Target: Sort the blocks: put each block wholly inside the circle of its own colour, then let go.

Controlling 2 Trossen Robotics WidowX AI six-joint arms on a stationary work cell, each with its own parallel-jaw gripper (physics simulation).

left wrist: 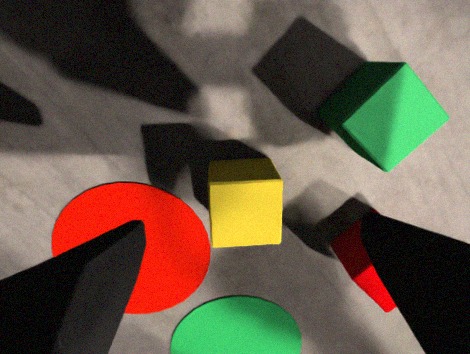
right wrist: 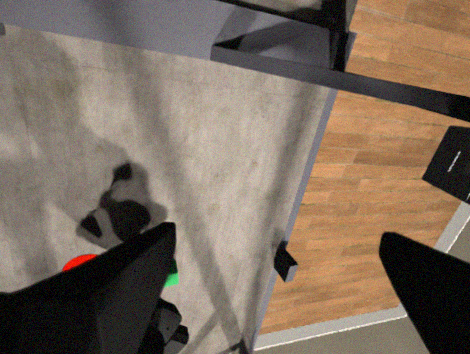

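A yellow block [left wrist: 245,212] stands in the middle of the left wrist view, just right of the red circle [left wrist: 175,250] [right wrist: 80,261] and outside it. A green block [left wrist: 395,117] [right wrist: 172,278] lies at the upper right of the left wrist view, outside any circle. A red block [left wrist: 362,252] is partly hidden behind the right finger. The green circle [left wrist: 237,327] shows in part at the bottom edge. My left gripper [left wrist: 253,228] is open and empty, its fingers either side of the yellow block in view. My right gripper [right wrist: 276,237] is open and empty, over the table's edge. The yellow circle does not show.
In the right wrist view, a grey frame beam [right wrist: 280,70] runs along the top. A small dark bracket [right wrist: 285,262] sits at the table's side edge, with wooden floor [right wrist: 350,210] beyond. Dark parts of the left arm [right wrist: 167,322] show at the lower left.
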